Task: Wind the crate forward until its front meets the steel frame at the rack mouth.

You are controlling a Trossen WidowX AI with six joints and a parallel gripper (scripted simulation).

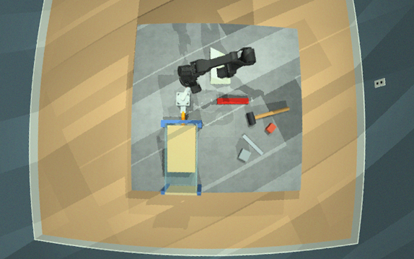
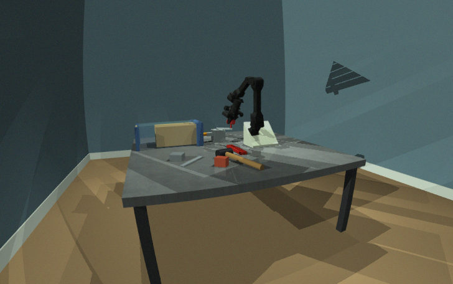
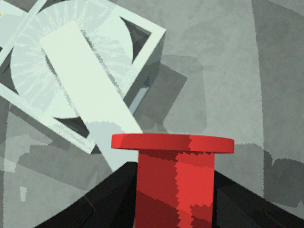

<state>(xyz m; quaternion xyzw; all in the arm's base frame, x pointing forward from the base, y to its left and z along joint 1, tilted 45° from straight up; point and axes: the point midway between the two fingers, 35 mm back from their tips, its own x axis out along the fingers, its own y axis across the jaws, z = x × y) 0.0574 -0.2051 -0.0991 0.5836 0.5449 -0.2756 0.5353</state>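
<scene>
Now: the grey winch 6 cm ahead of my gripper tip, 5 cm to the right of it and 10 cm below it. The rest, counted from my gripper tip: winch handle (3 cm ahead, 1 cm to the right, 3 cm below); red flat bar (12 cm ahead, 31 cm to the left, 13 cm below); red spool-shaped handle grip (1 cm behind, 1 cm to the left).
</scene>
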